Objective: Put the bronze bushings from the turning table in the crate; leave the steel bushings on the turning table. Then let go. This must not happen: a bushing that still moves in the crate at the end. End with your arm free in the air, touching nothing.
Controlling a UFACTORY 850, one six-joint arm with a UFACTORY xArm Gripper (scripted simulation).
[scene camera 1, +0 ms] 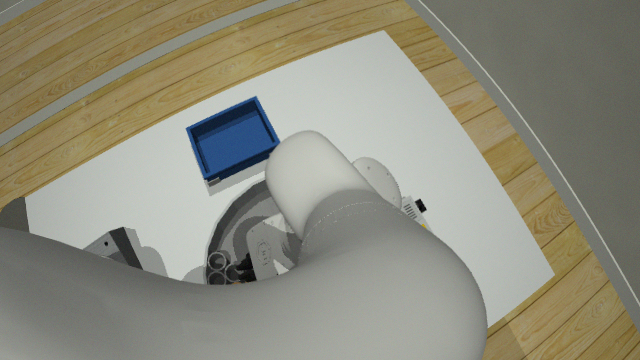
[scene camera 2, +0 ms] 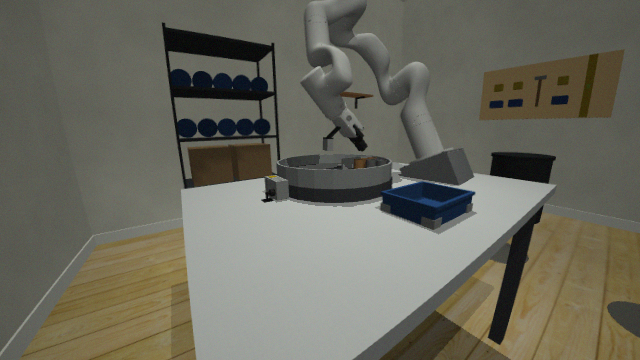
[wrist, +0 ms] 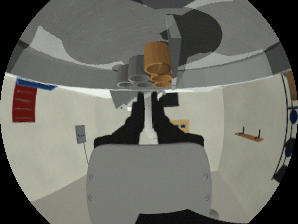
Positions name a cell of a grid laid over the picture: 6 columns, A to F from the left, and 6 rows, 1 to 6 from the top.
Scene:
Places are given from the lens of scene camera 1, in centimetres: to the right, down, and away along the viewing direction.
blue crate (scene camera 1: C3): -20, -10, 95
grey turning table (scene camera 1: C5): -17, 13, 79
The marked spots on the blue crate and the grey turning table are 28 cm apart.

